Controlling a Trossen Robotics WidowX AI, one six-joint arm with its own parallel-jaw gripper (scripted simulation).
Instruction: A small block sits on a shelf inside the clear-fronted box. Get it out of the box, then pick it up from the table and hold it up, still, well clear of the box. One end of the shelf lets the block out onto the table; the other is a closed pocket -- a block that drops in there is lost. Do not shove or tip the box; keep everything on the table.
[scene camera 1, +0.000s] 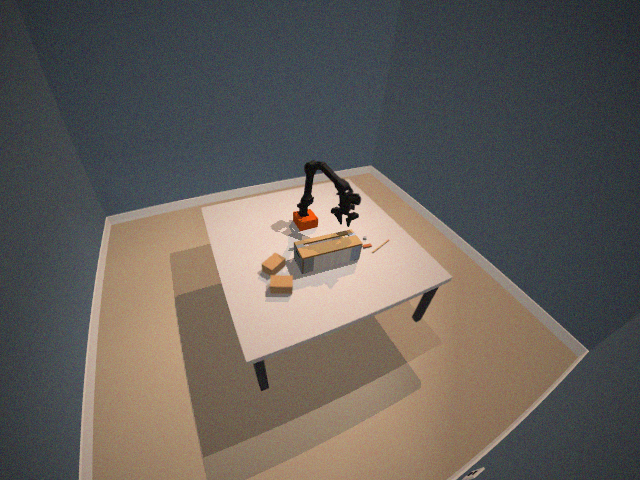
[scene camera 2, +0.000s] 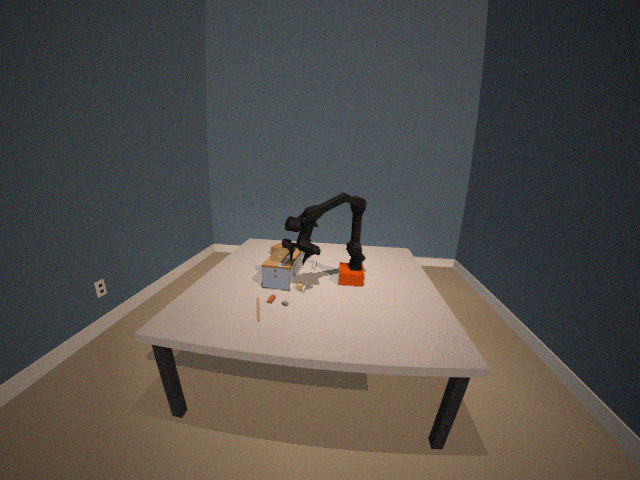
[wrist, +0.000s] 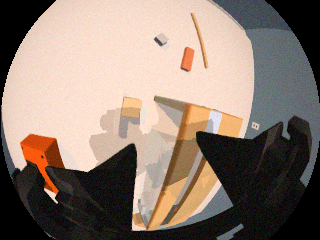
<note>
In view: my gripper (wrist: 166, 142) and a clear-fronted box (scene camera 1: 312, 254).
The clear-fronted box also shows in scene camera 2 (scene camera 2: 278, 272) and in the wrist view (wrist: 176, 178).
</note>
